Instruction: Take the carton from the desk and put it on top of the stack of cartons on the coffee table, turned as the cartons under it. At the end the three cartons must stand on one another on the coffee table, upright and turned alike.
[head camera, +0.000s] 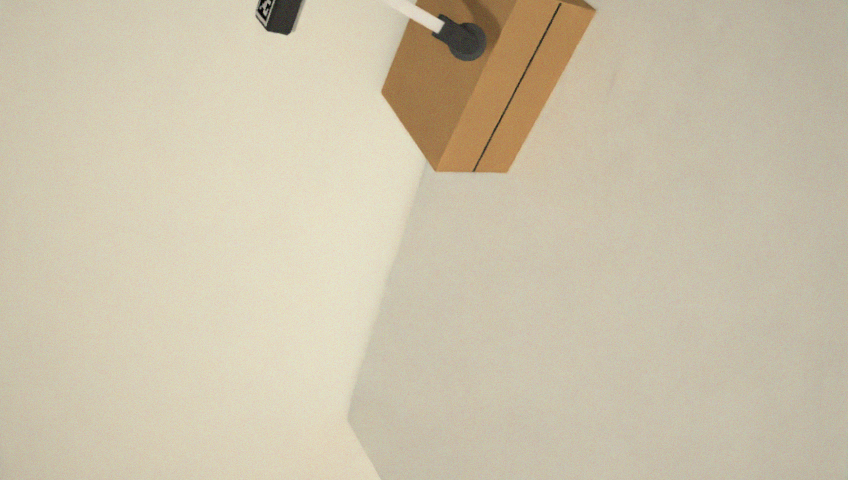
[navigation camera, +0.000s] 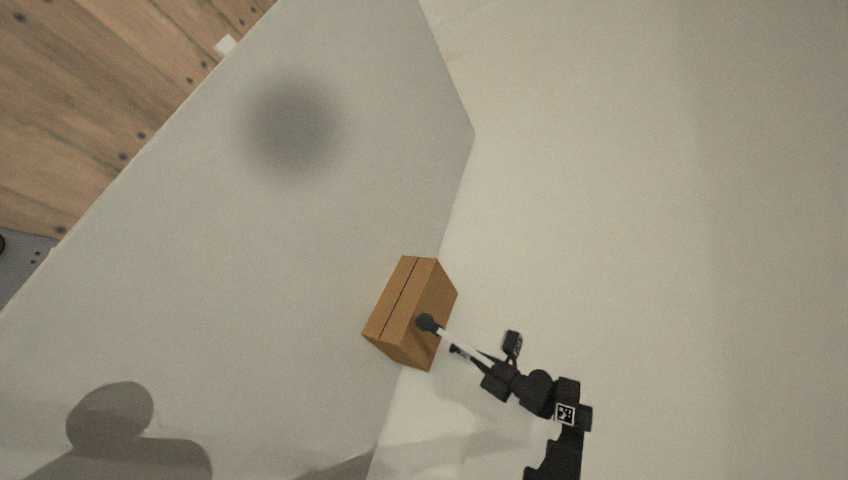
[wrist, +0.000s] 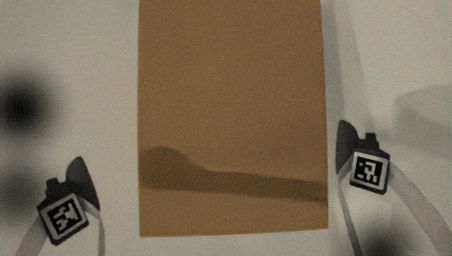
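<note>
The brown carton stands on the pale desk top; a dark seam line runs along its upper face. My gripper is open. In the wrist view its fingertips are apart, one to the left and one to the right of the carton's side face, with a gap on both sides, wider on the left. In the head camera view one fingertip overlaps the carton near the top edge. Whether the fingers reach alongside the carton is hard to tell. The coffee table and its stack of cartons do not show.
In the navigation view, wood floor lies beyond the desk's long edge at the upper left, with a small white object at that edge. A grey patch shows at the far left. Shadows of the robot fall across the lower left.
</note>
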